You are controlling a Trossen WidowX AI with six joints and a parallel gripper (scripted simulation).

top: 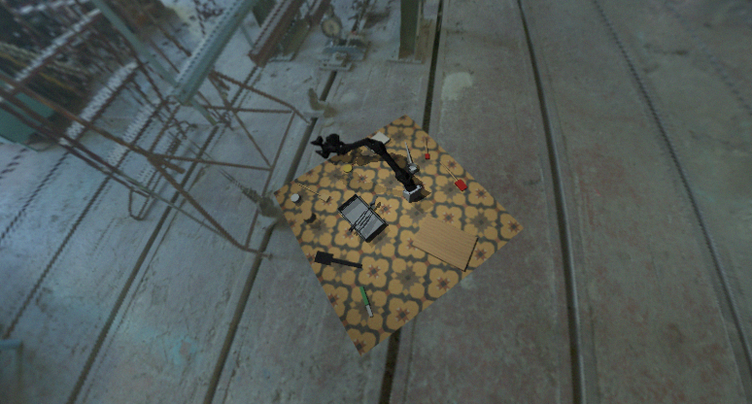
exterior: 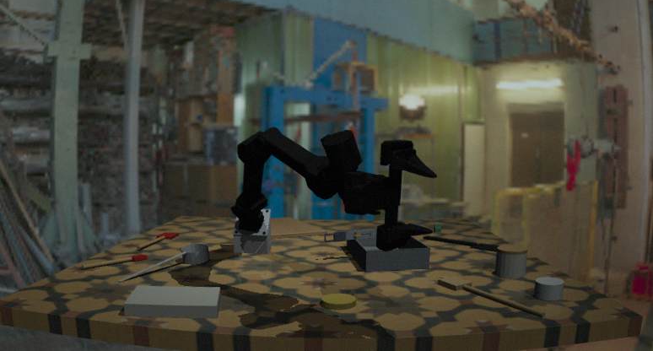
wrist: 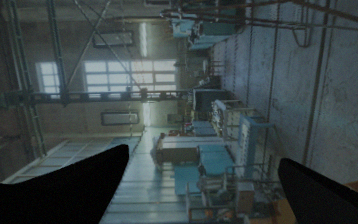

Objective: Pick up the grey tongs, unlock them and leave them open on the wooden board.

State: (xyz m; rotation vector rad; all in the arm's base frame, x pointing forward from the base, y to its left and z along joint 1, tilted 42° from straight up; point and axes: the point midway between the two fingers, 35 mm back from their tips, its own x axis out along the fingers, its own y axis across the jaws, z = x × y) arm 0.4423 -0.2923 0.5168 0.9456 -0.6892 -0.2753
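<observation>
Right now my gripper tip is 58 cm to the right of the roasting tin, 20 cm above it and 9 cm past it. From my gripper tip the other things lie so: yellow disc (22 cm below, 17 cm behind, 15 cm to the left); black spatula (76 cm to the left, 22 cm below, 19 cm ahead); white block (48 cm behind, 21 cm below, 5 cm to the left).
</observation>
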